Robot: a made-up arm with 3 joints. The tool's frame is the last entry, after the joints. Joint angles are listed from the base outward. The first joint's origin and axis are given. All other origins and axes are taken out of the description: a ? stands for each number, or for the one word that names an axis. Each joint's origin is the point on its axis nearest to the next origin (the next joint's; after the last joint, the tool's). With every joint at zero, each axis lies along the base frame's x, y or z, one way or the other. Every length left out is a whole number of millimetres.
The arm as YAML. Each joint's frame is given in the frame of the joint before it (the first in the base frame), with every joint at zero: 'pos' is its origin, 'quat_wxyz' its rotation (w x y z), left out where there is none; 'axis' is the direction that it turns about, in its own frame. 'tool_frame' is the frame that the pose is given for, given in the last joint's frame.
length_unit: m
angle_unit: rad
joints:
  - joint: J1
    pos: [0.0, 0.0, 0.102]
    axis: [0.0, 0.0, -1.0]
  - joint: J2
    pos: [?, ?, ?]
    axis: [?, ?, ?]
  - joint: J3
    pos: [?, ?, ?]
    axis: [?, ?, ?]
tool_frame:
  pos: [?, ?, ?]
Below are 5 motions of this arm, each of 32 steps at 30 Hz.
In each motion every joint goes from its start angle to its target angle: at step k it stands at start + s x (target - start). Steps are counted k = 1, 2, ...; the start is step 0. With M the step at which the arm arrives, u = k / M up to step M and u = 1 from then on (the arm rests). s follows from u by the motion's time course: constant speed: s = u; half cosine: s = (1 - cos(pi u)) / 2; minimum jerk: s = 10 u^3 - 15 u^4 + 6 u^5.
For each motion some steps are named. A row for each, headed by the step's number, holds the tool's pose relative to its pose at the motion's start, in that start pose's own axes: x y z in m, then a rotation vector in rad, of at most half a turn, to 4 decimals.
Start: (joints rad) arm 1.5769 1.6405 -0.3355
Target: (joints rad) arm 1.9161 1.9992 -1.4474
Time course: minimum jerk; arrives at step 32
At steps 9, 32:
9: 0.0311 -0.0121 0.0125 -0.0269 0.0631 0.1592
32: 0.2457 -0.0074 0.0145 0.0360 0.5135 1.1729

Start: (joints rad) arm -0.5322 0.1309 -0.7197
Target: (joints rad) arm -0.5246 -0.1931 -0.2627
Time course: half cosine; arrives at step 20
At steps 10, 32:
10: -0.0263 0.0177 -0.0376 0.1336 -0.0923 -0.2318
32: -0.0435 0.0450 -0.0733 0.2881 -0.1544 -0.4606

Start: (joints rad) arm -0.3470 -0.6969 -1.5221
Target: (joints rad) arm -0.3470 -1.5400 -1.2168
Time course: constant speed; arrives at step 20
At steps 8, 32:
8: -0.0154 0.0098 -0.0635 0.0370 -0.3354 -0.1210
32: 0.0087 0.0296 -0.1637 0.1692 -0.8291 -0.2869

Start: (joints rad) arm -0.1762 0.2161 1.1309
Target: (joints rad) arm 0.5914 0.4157 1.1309
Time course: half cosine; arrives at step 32
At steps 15, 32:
15: -0.0189 0.0701 0.0161 -0.1188 -0.0426 -0.3346
32: -0.0067 0.1607 0.0286 -0.2969 -0.0699 -0.7308

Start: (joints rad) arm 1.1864 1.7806 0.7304
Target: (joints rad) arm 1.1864 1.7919 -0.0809
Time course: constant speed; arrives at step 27
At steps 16, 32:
16: 0.0619 -0.0209 0.0013 -0.0060 -0.0032 0.4808
32: 0.1069 -0.0172 0.0024 -0.0110 -0.0037 0.8113

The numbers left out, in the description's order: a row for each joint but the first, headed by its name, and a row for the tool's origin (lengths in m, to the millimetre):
J2: xyz -0.018 0.197 0.0, axis -1.0 0.0 0.0
J3: xyz 0.0 -0.093 0.037, axis 0.0 0.0 -1.0
tool: xyz -0.074 -0.116 0.0

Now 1 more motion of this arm.
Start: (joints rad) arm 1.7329 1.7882 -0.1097
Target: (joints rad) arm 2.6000 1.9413 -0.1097
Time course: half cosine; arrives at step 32
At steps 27, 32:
27: 0.2495 -0.0113 -0.0079 -0.0495 0.7928 0.2331
32: 0.2645 -0.0102 -0.0155 -0.0516 0.8414 0.2515

